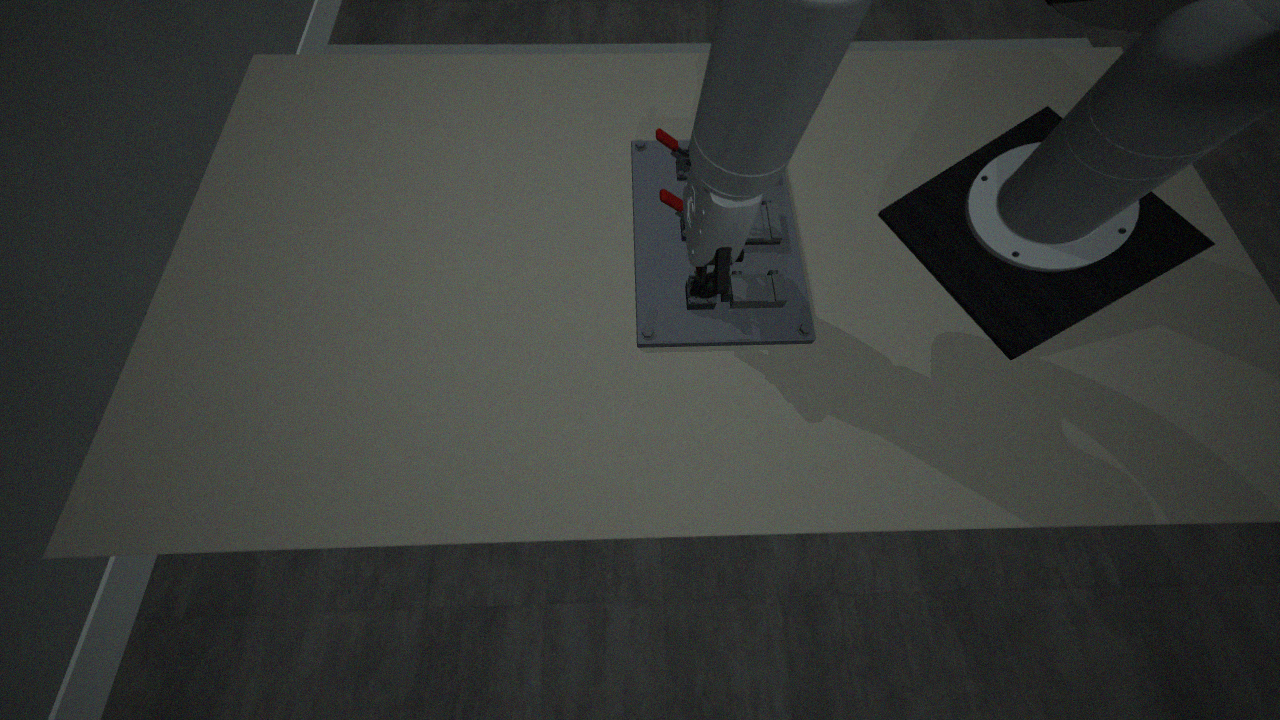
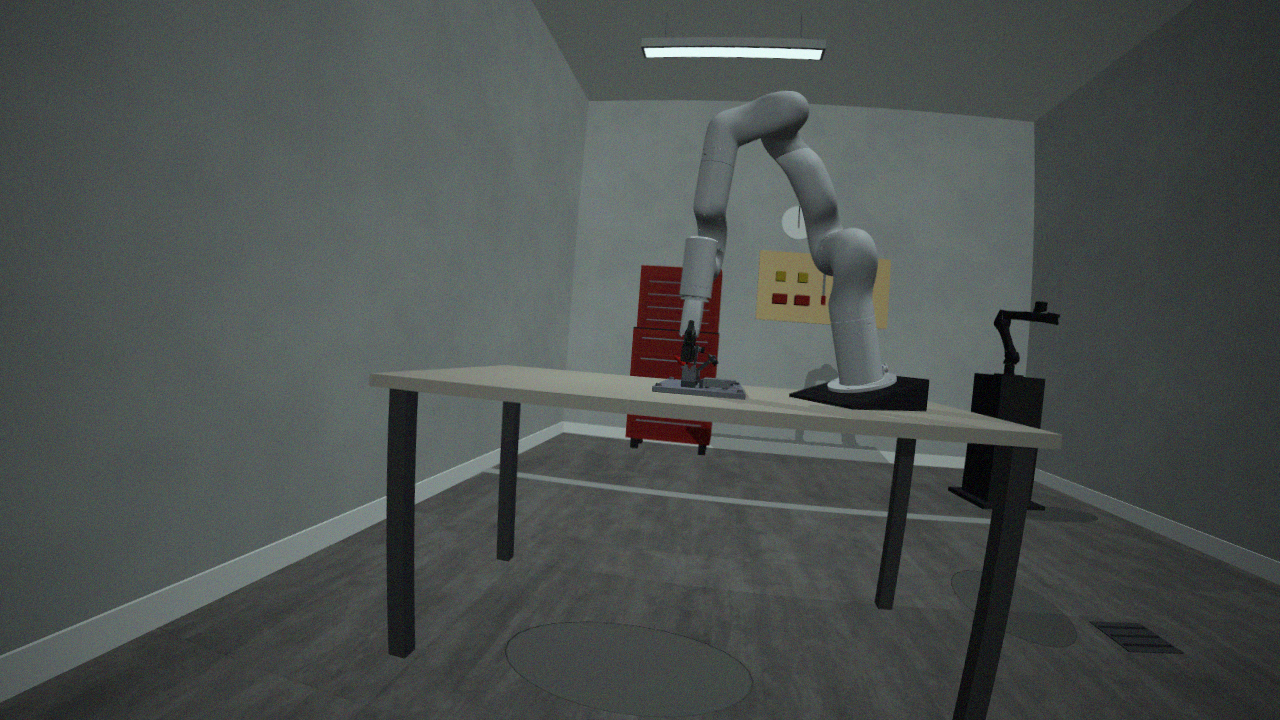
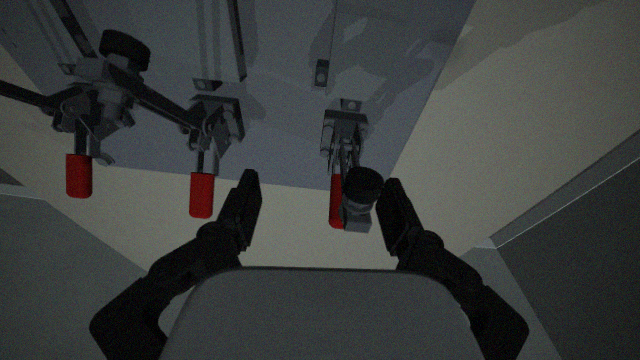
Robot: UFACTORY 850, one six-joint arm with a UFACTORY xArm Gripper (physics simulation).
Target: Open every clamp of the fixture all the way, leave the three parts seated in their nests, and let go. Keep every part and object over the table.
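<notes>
My gripper [image 1: 721, 284] [image 2: 689, 356] [image 3: 321, 188] is open at the near end of the grey fixture plate [image 1: 660, 308] [image 2: 671, 388] [image 3: 285, 150]. Between its fingers, nearer the right one, are the nearest clamp's red handle [image 3: 335, 200] and its raised arm with a black tip [image 3: 364, 184]. The middle clamp's red handle [image 1: 671, 200] [image 3: 201, 195] is just outside the left finger; its arm [image 3: 160, 107] slants up. The far clamp's red handle [image 1: 666, 139] [image 3: 79, 176] is further left, its arm [image 3: 22, 94] reaching sideways. A grey block [image 1: 757, 288] sits beside the nearest clamp; seating is unclear and the arm hides the far nest.
The fixture lies on the pale table [image 1: 402, 313] [image 2: 554, 386]. The robot's black base plate [image 1: 1011, 313] [image 2: 908, 394] is on its right. A corner bolt [image 1: 648, 333] stands on the fixture plate. A red tool cabinet [image 2: 657, 358] stands behind the table.
</notes>
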